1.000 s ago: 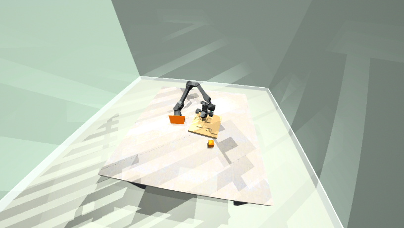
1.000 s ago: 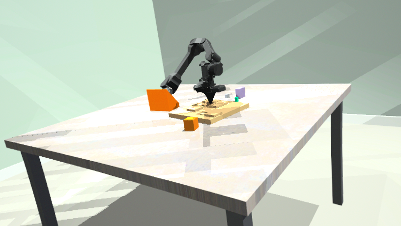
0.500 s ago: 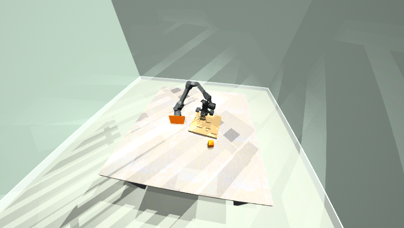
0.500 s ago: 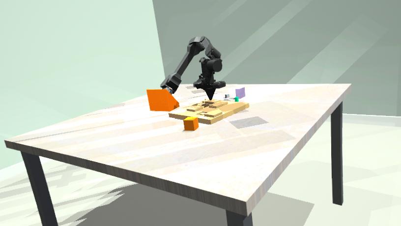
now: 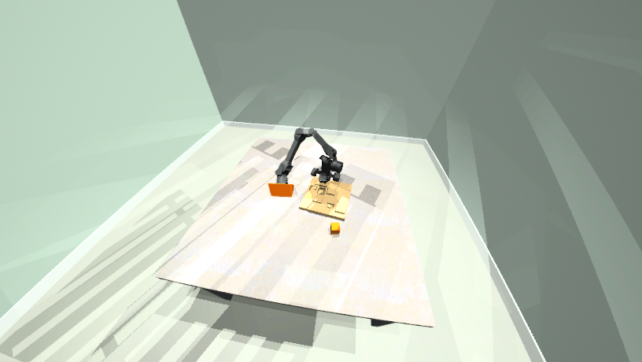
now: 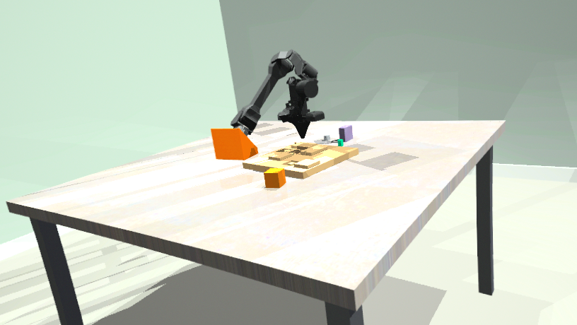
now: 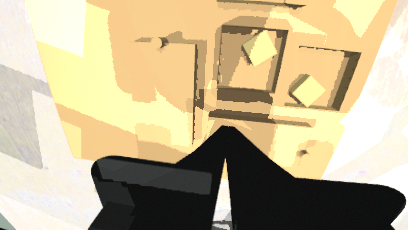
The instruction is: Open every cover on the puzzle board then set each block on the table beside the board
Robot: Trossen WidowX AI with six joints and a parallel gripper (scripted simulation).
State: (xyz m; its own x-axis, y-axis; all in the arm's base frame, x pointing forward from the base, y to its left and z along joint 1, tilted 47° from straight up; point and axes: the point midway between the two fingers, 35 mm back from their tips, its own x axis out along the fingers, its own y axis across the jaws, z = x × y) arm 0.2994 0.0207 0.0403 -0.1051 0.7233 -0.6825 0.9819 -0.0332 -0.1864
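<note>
Now: gripper tip 150 mm to the right of the green block, 70 mm short of it and 50 mm above it. The rest, counted from my gripper tip: grey block: 230 mm to the left, 60 mm below, 40 mm behind; then purple block: 240 mm to the left, 50 mm ahead, 40 mm below; then orange cube: 310 mm to the right, 100 mm ahead, 40 mm below.
</note>
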